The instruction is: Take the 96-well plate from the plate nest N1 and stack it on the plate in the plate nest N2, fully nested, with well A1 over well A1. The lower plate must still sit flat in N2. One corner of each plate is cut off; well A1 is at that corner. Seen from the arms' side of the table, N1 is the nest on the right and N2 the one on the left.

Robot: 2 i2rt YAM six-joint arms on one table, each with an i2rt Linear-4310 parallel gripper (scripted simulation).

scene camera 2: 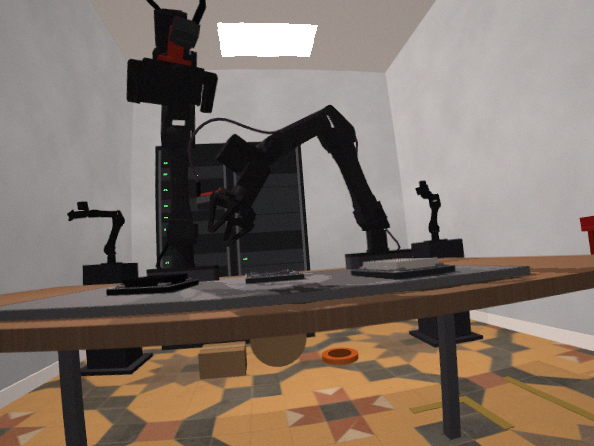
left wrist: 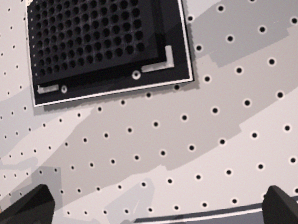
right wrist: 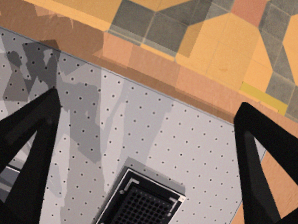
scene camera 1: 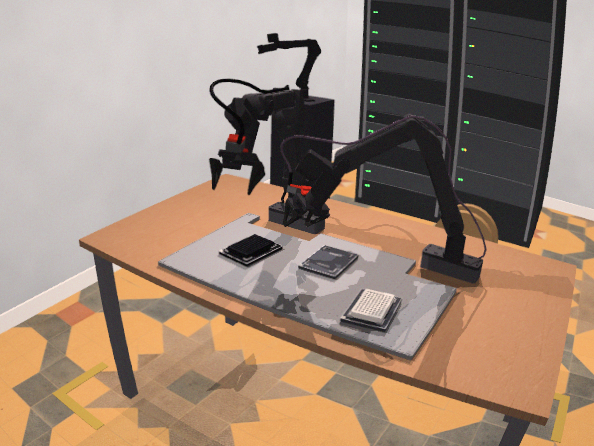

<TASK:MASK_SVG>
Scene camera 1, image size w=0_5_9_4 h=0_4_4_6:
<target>white 96-well plate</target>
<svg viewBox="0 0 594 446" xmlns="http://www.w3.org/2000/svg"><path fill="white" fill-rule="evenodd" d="M366 289L349 315L371 322L382 323L395 300L395 295Z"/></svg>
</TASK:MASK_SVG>
